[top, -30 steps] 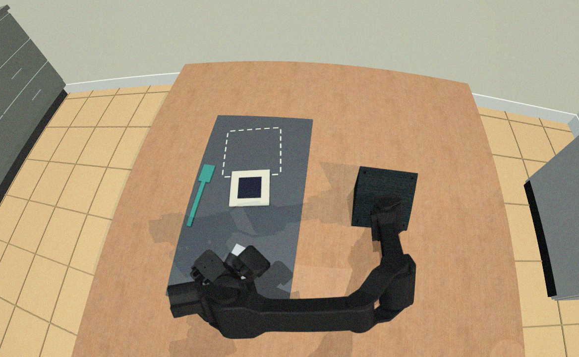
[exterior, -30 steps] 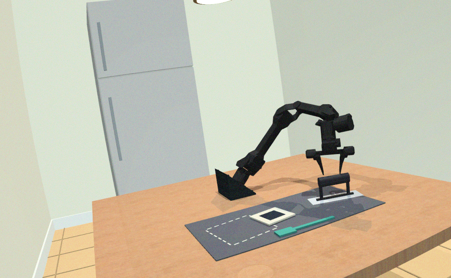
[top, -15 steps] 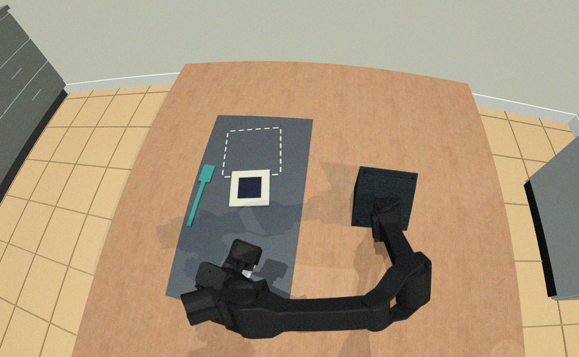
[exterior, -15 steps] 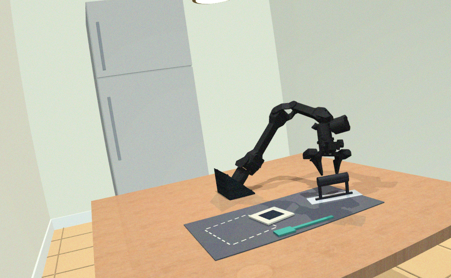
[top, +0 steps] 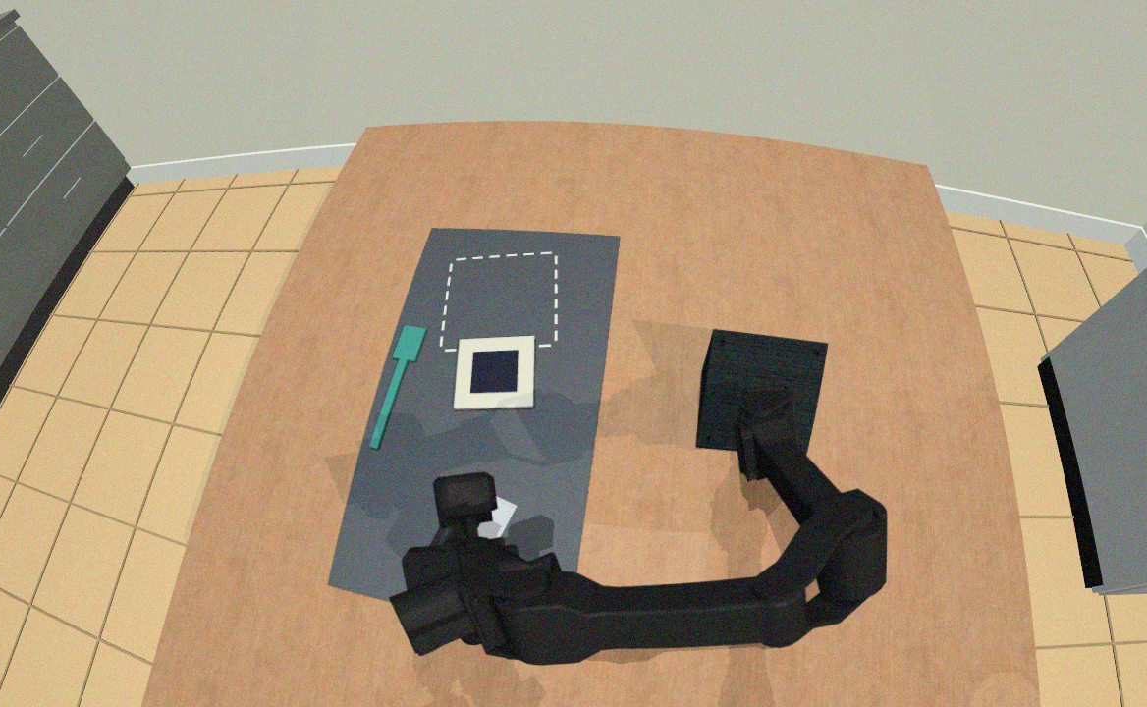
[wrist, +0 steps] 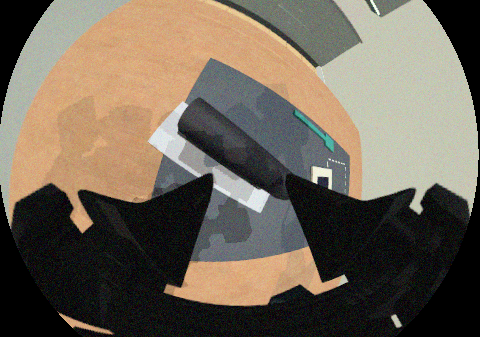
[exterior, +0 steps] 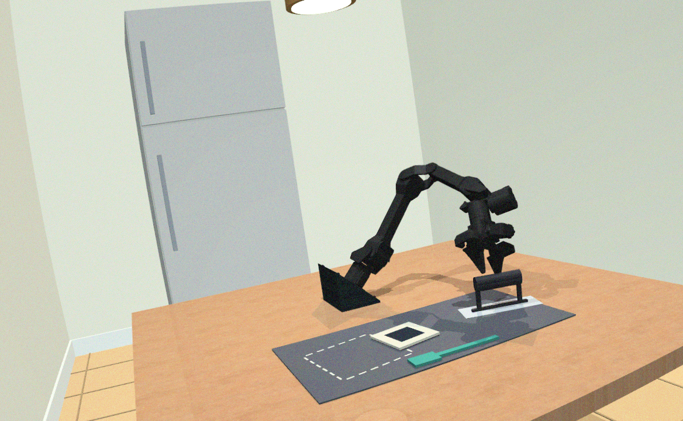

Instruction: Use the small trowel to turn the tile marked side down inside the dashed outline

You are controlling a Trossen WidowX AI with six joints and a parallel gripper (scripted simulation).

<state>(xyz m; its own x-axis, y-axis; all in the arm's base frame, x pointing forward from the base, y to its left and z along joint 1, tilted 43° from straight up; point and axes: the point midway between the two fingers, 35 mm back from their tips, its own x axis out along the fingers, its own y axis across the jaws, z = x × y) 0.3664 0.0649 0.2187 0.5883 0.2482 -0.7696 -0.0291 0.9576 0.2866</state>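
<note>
Right now my gripper tip is 40 mm above the trowel, 20 mm to the left of it and 10 mm short of it. From my gripper tip the other things lie so: teal flat tool (280 mm to the right, 130 mm ahead, 80 mm below); then cream tile (270 mm to the right, 80 mm below, 20 mm behind); then grey mat (240 mm to the right, 100 mm below).
</note>
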